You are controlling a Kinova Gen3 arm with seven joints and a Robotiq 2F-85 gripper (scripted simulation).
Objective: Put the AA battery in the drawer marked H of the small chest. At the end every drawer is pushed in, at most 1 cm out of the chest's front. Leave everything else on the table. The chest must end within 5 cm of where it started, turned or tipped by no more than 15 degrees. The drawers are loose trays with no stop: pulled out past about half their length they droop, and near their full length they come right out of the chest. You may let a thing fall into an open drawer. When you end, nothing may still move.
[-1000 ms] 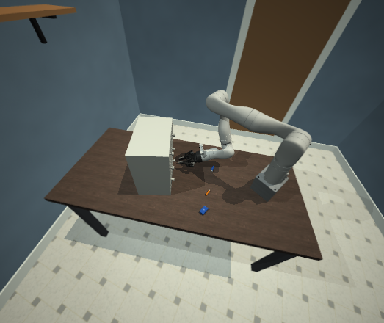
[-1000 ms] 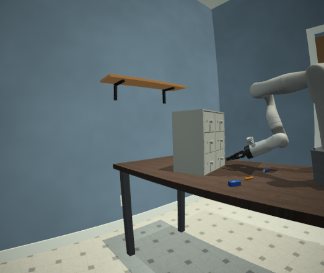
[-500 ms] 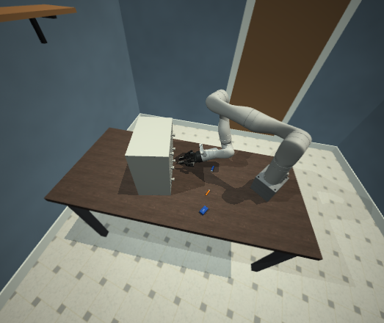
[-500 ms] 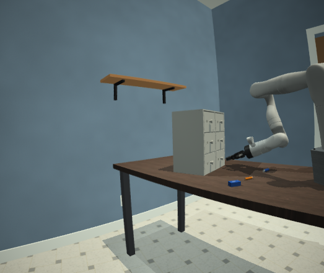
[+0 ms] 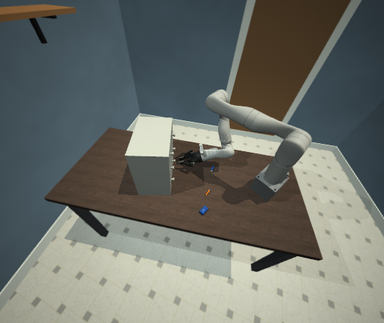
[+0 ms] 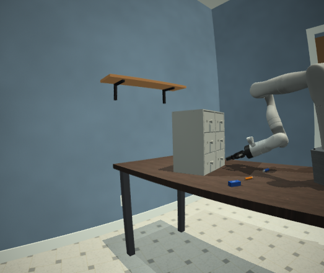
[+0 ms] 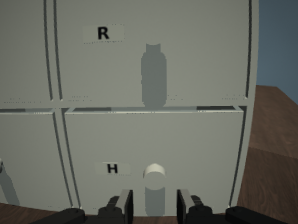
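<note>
Now: the drawer marked H 14 cm ahead of my hand, 3 cm to the left of it and 3 cm below it. The rest, counted from my hand: blue block 29 cm to the left, 19 cm behind, 5 cm below; then orange AA battery 20 cm behind, 18 cm to the left, 5 cm below.
</note>
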